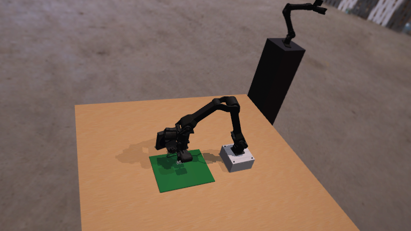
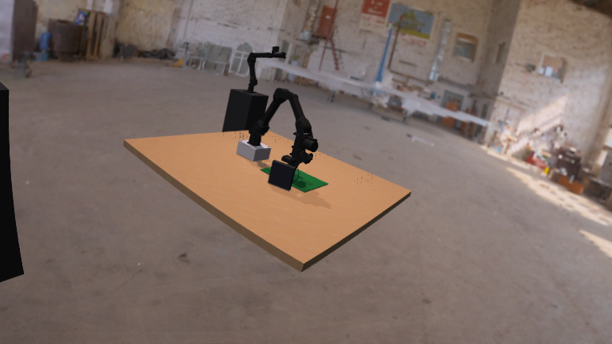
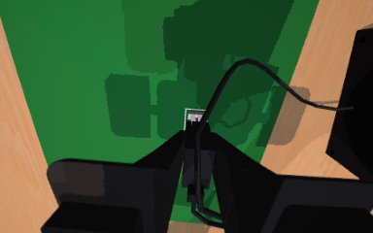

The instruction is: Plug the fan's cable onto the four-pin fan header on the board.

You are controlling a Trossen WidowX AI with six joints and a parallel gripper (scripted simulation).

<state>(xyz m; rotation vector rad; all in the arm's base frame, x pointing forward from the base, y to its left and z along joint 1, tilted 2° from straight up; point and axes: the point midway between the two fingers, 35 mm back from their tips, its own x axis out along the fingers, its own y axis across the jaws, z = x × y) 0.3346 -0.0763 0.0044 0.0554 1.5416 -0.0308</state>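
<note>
The green board is 50 mm to the left of my gripper tip and 50 mm below it. Round my gripper tip: black plug (10 mm behind, 10 mm above); then black fan (20 mm ahead, 130 mm to the right, 20 mm above).
</note>
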